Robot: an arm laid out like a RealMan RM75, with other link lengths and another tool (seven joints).
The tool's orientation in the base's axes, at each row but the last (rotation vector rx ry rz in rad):
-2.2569, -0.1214, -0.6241
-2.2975, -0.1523, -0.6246
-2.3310, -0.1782, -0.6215
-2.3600, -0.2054, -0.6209
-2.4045, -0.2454, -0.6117
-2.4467, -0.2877, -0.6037
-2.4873, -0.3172, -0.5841
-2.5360, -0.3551, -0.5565
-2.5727, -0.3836, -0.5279
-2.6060, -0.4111, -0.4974
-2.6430, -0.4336, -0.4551
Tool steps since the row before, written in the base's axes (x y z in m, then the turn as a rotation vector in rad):
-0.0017, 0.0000, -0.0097, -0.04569, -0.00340, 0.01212
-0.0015, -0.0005, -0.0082, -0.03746, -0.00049, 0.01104
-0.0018, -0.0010, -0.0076, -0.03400, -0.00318, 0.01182
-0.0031, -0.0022, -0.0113, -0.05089, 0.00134, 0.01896
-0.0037, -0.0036, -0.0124, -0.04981, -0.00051, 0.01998
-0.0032, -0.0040, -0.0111, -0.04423, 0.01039, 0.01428
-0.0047, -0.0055, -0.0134, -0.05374, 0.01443, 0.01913
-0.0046, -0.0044, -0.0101, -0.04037, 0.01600, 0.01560
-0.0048, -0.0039, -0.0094, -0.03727, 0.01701, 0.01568
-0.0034, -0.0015, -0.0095, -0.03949, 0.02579, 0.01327
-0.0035, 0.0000, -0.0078, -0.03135, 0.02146, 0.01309
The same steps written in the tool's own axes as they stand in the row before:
-0.0061, 0.0060, 0.0049, -0.03390, -0.01826, -0.02763
-0.0052, 0.0051, 0.0041, -0.02743, -0.01733, -0.02174
-0.0052, 0.0048, 0.0035, -0.02391, -0.01479, -0.02271
-0.0082, 0.0072, 0.0048, -0.03528, -0.02749, -0.03084
-0.0093, 0.0083, 0.0049, -0.03388, -0.02625, -0.03230
-0.0084, 0.0077, 0.0045, -0.03107, -0.03024, -0.01971
-0.0110, 0.0091, 0.0053, -0.03673, -0.03905, -0.02425
-0.0092, 0.0064, 0.0041, -0.02632, -0.03416, -0.01642
-0.0090, 0.0053, 0.0042, -0.02337, -0.03394, -0.01505
-0.0072, 0.0036, 0.0063, -0.02457, -0.04133, -0.00942
-0.0061, 0.0014, 0.0058, -0.01832, -0.03456, -0.00922

